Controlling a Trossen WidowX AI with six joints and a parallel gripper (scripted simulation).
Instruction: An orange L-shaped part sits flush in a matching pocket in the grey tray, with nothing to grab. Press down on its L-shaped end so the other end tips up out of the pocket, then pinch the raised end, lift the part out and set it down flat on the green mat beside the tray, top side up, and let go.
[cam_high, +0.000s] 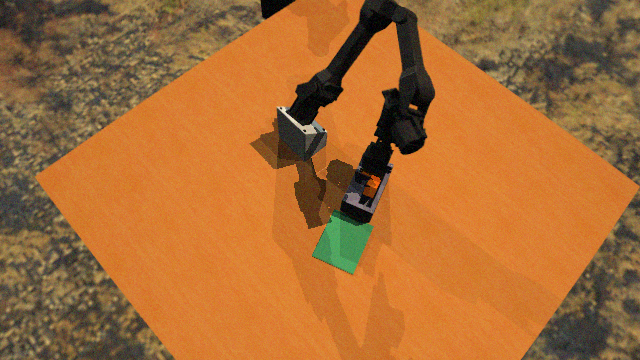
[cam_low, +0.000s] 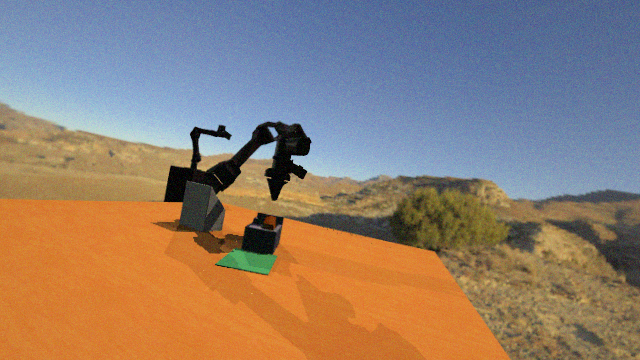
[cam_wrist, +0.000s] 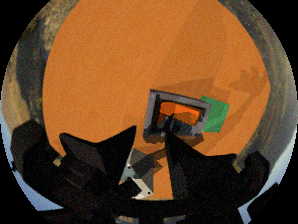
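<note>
The orange L-shaped part is 1 cm ahead of my gripper tip, 4 cm to the right of it and 10 cm below it. Round my gripper tip: green mat: 5 cm ahead, 21 cm to the right, 15 cm below.
</note>
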